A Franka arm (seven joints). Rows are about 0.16 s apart.
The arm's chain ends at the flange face. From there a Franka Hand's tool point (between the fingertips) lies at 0.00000 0.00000 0.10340 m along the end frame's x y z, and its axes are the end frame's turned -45 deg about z.
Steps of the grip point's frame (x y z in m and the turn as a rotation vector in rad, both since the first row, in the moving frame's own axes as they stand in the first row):
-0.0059, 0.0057, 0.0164, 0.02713, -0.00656, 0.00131
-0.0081, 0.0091, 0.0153, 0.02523, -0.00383, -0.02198
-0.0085, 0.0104, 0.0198, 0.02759, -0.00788, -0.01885
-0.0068, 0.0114, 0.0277, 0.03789, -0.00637, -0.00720
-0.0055, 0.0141, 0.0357, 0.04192, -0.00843, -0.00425
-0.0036, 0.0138, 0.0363, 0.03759, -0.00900, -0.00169
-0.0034, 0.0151, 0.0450, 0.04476, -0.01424, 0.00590
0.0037, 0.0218, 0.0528, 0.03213, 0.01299, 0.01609
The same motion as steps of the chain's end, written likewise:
0.0023, 0.0097, 0.0164, 0.01455, -0.02382, 0.00131
0.0028, 0.0137, 0.0153, 0.01513, -0.02055, -0.02198
0.0039, 0.0148, 0.0198, 0.01394, -0.02508, -0.01885
0.0065, 0.0152, 0.0278, 0.02229, -0.03130, -0.00720
0.0098, 0.0163, 0.0358, 0.02368, -0.03560, -0.00425
0.0106, 0.0144, 0.0364, 0.02022, -0.03294, -0.00169
0.0126, 0.0153, 0.0451, 0.02158, -0.04172, 0.00590
0.0194, 0.0161, 0.0529, 0.03190, -0.01353, 0.01609

